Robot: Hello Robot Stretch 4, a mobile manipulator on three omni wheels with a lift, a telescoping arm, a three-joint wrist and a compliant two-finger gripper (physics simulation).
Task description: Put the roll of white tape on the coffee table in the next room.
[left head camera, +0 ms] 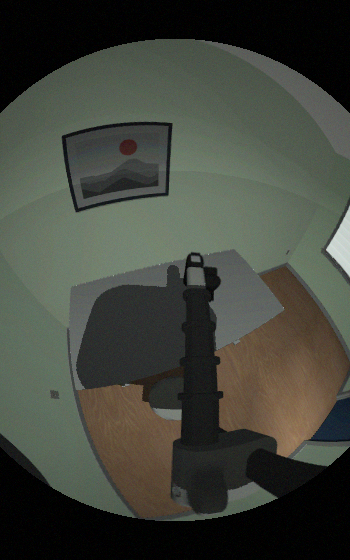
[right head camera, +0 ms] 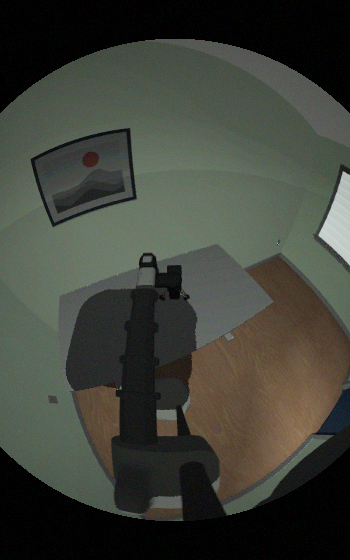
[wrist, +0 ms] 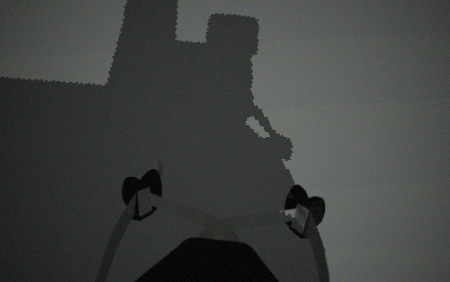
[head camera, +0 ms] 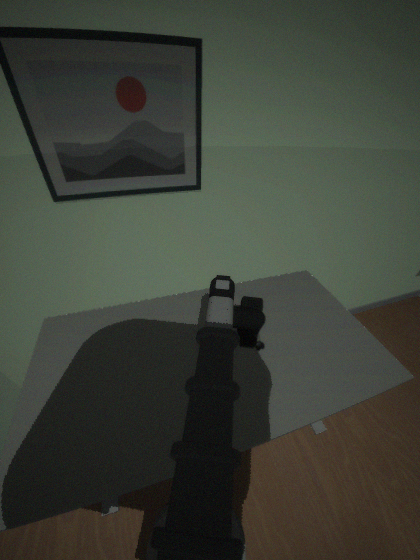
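Seen in the pictures: gripper, between the fingertips: (wrist: 223, 193); robot's base, origin of its link: (left head camera: 172, 396) (right head camera: 166, 397).
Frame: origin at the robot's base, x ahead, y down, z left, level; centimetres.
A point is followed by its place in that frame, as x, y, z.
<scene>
A grey table (head camera: 325, 340) {73.0, -69.3, -49.8} (left head camera: 250, 300) {66.0, -69.3, -51.9} (right head camera: 230, 290) {70.3, -69.3, -50.1} (wrist: 375, 150) {68.0, -69.3, -30.3} stands against the green wall, with the robot's dark shadow over much of its top. My gripper (right head camera: 174, 297) {58.2, -81.1, -8.9} (wrist: 223, 193) {58.2, -81.1, -8.9} is open, with its two fingertips wide apart and no object seen between them. It hangs over the table top on the extended arm (head camera: 210, 415) {19.8, -120.6, -0.1} (left head camera: 200, 380) {11.2, -120.9, 0.4} (right head camera: 137, 380) {11.0, -120.9, -0.4}. A faint thin curved mark (wrist: 160, 166) {62.6, -70.7, -0.3} shows beside the left fingertip in the wrist view; I cannot tell what it is. The roll of white tape cannot be made out in any view. The arm hides part of the table.
A framed mountain picture (head camera: 131, 150) {90.3, -139.5, 35.2} (left head camera: 120, 170) {89.7, -142.0, 36.8} (right head camera: 90, 185) {90.3, -139.5, 35.3} hangs on the wall above the table. Brown wooden floor (head camera: 310, 490) {26.7, 2.7, -57.4} (left head camera: 280, 380) {1.5, 2.8, -123.7} lies in front and to the right. A bright window (right head camera: 337, 215) {141.8, -130.8, -245.6} is at the right, and a dark blue area (left head camera: 332, 420) shows at the lower right.
</scene>
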